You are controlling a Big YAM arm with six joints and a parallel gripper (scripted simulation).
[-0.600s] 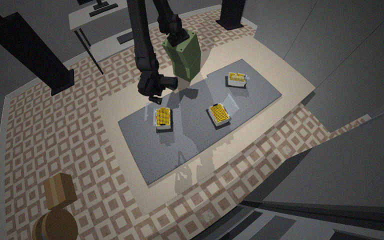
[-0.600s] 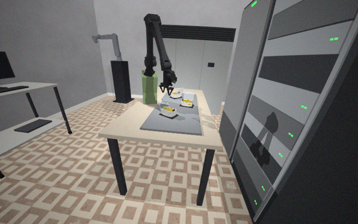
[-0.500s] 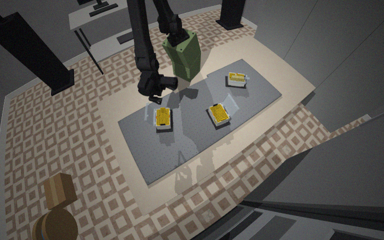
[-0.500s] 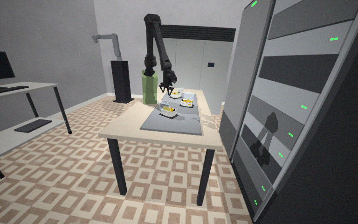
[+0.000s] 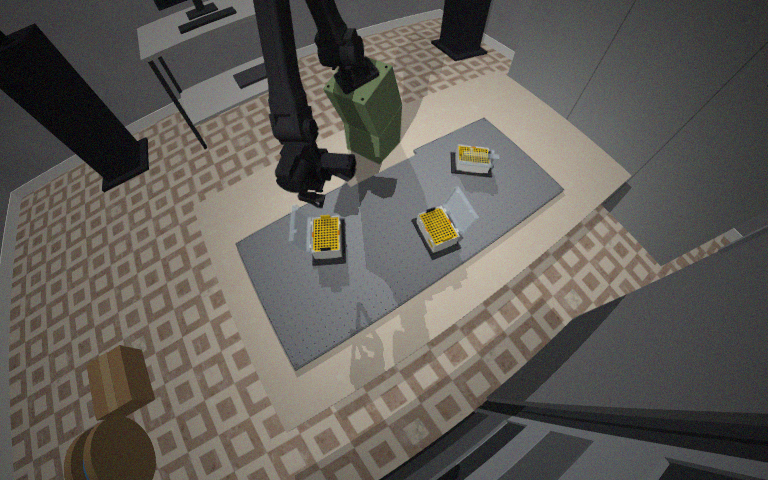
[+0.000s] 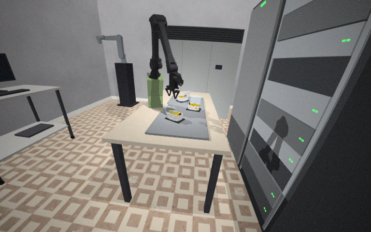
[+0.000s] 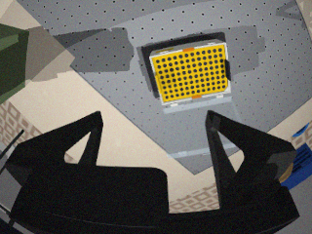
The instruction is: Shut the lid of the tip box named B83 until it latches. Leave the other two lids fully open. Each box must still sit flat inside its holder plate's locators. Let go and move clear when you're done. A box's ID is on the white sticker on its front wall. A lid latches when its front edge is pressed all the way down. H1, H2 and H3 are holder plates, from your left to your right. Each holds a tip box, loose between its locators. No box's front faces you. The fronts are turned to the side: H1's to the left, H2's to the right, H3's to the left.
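Now: hand 570 mm to the right of the tip box and 130 mm above it. Also, from my hand: tip box lid (340 mm to the left, 190 mm ahead, 100 mm below).
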